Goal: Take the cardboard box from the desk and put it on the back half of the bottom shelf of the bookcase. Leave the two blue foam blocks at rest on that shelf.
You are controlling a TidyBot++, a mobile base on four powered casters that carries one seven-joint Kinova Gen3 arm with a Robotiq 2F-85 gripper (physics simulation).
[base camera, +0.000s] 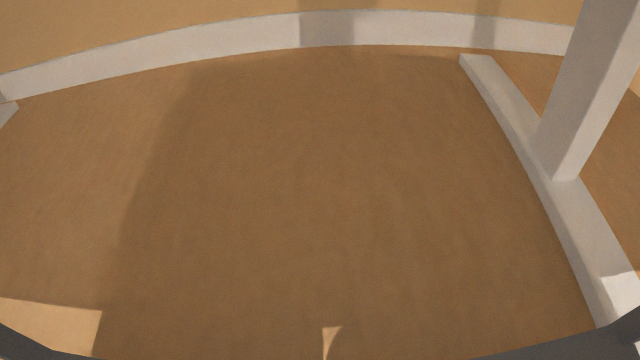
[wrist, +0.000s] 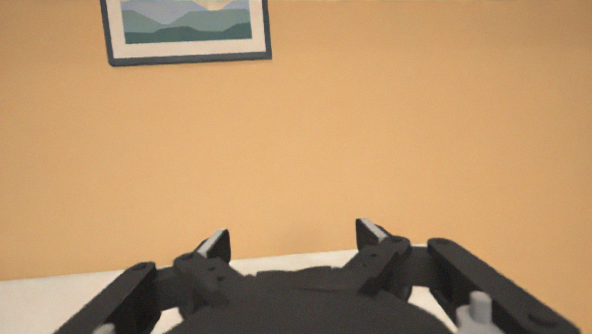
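My gripper is open, with its two fingertips wide apart and the wall behind the gap. The white desk top shows low in the wrist view, beneath and behind the gripper, which hides much of it. In the base camera view a white desk leg rises at the right from a long white foot bar. The cardboard box, the bookcase and the two blue foam blocks do not show in either view.
A framed mountain picture hangs on the orange wall. In the base camera view a white baseboard runs along the wall behind the shaded brown floor. The end of another white bar shows at the left edge.
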